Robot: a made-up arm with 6 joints.
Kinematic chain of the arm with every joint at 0, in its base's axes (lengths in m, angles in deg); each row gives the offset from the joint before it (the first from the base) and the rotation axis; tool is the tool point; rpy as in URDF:
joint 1: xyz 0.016 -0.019 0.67 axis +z
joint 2: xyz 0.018 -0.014 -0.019 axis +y
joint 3: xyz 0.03 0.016 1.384 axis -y
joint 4: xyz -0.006 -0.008 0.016 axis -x
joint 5: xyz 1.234 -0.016 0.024 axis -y
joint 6: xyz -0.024 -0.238 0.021 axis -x
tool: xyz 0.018 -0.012 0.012 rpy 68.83 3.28 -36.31
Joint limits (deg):
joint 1: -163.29..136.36
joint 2: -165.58..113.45
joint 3: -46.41..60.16
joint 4: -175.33..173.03
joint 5: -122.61..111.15
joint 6: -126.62..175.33
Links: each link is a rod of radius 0.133 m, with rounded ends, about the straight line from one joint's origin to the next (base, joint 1, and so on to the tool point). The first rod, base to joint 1, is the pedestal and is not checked.
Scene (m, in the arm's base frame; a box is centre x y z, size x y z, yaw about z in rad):
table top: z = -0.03
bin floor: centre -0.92 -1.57 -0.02 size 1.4 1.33 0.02 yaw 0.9
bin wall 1: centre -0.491 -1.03 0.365 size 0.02 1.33 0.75 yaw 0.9
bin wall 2: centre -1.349 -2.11 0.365 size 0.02 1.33 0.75 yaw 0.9
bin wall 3: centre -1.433 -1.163 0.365 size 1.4 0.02 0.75 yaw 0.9
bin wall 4: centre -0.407 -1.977 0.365 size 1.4 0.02 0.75 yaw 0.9
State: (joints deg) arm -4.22 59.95 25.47 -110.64 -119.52 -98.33
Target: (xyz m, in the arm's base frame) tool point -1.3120 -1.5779 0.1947
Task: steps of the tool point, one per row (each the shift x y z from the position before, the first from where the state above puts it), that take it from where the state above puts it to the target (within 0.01 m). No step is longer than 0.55 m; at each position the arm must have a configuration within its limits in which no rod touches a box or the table.
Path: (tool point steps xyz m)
1: -0.0821 -0.5179 0.0842
2: -0.2099 -0.4810 0.0849
3: -0.3245 -0.4132 0.0846
4: -0.4174 -0.3179 0.0851
5: -0.4824 -0.2021 0.0848
6: -0.5159 -0.0740 0.0849
7: -0.5150 0.0581 0.0841
8: -0.4800 0.1845 0.0842
9: -0.4147 0.2972 0.0833
10: -0.0380 -0.0451 -0.4934
11: 0.0381 0.0451 -0.4917

